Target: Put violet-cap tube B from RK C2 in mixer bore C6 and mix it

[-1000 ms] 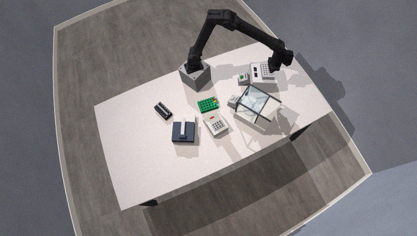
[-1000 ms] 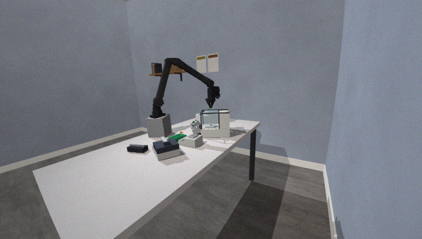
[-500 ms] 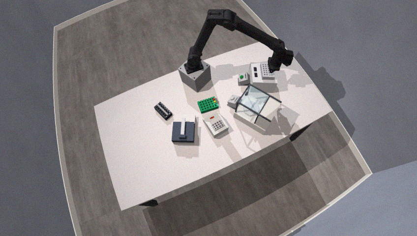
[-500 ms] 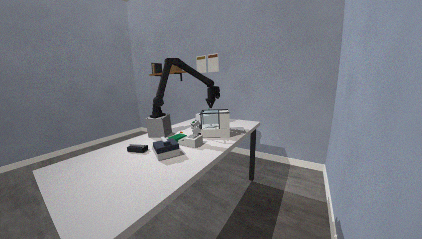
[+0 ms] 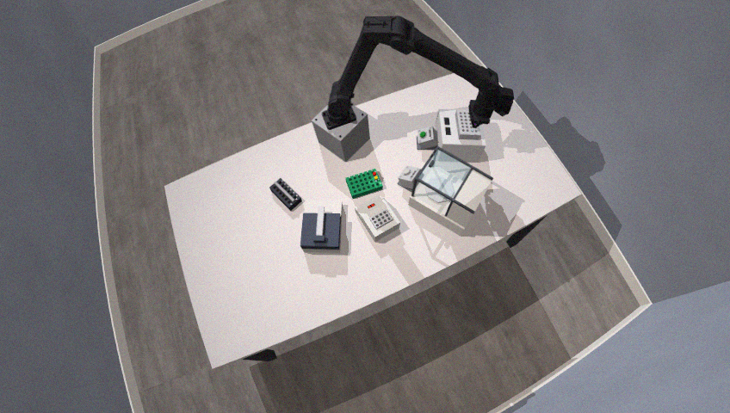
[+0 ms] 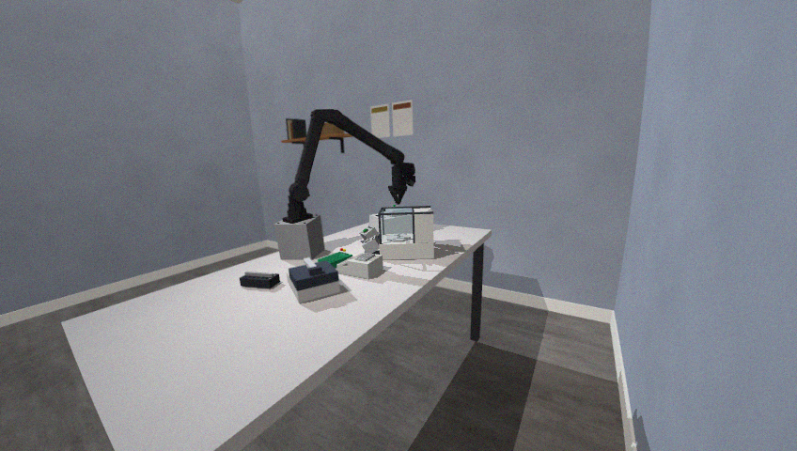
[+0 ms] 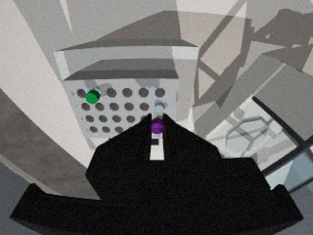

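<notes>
My hand is 20 mm above the violet-capped tube B. Round my hand: green start key (160 mm to the right, 140 mm below, 110 mm behind); then grey bore block (50 mm below, 40 mm behind, 10 mm to the left); then red-capped tube (420 mm to the right, 180 mm below, 20 mm behind).
</notes>
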